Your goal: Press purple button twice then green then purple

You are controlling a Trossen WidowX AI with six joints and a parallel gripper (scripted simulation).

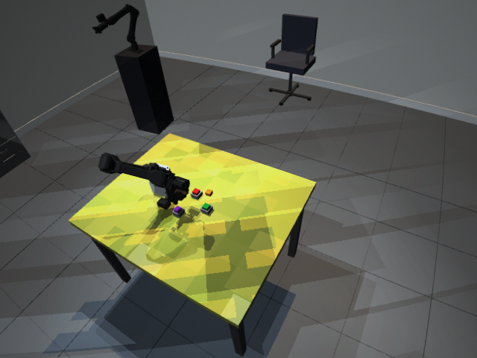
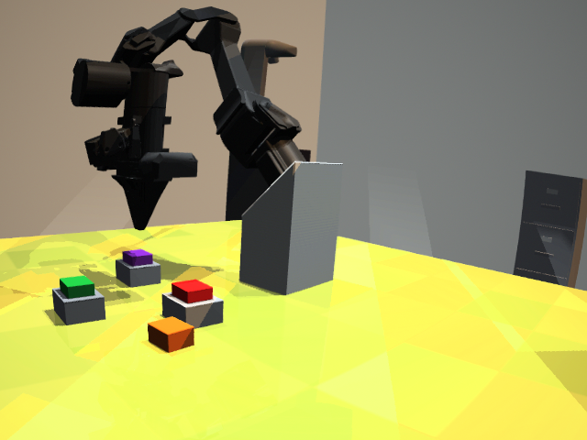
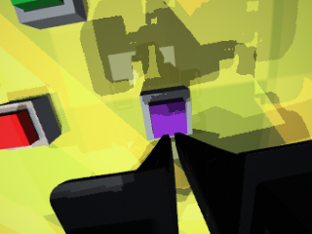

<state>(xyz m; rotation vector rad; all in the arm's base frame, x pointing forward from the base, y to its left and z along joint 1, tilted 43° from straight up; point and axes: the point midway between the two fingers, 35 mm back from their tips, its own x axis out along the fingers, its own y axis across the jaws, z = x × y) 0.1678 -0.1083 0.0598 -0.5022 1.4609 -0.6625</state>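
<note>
My gripper tip is 40 mm above the purple button. Round my gripper tip: green button: 130 mm ahead, 70 mm to the left, 40 mm below; orange block: 90 mm ahead, 180 mm to the left, 60 mm below; red button: 30 mm ahead, 150 mm to the left, 40 mm below.
</note>
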